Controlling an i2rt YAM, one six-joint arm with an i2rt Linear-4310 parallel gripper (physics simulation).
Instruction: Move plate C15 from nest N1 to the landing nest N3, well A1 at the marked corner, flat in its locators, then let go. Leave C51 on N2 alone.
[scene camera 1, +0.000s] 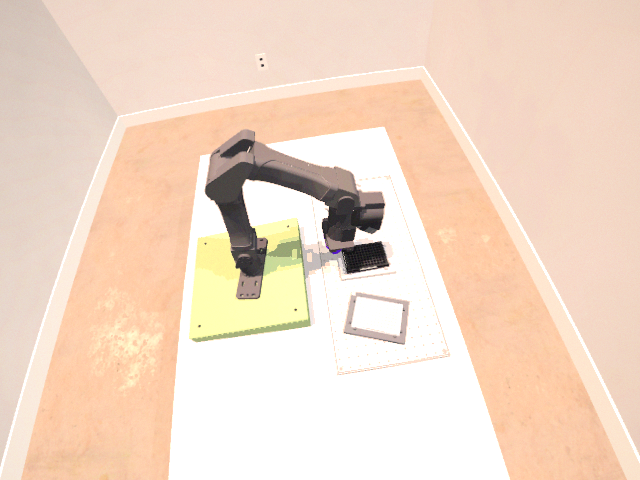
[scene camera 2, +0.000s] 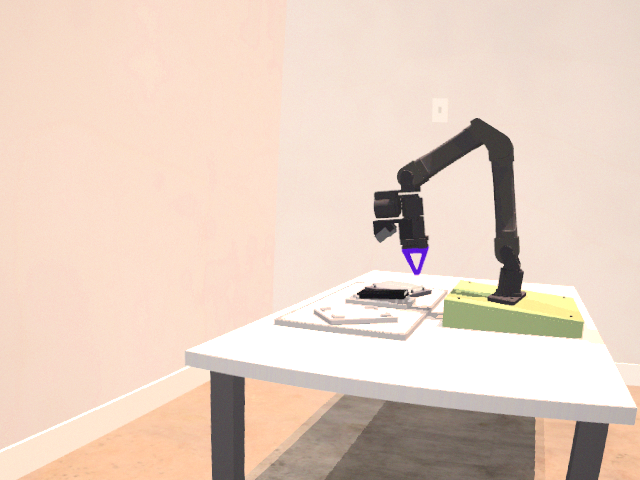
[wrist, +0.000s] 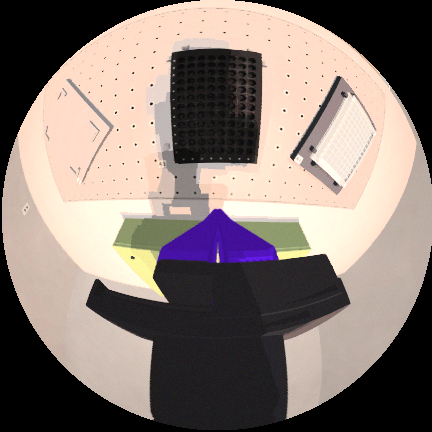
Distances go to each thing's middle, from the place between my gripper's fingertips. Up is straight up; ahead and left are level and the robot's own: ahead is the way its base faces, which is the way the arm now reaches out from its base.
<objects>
I see my gripper 9 cm short of the black well rack (scene camera 1: 369, 256), 6 cm above it and 2 cm to the right of it. The rest, counted from my hand: grey-framed white tray (scene camera 1: 369, 314) 16 cm to the right, 11 cm ahead, 6 cm below.
</objects>
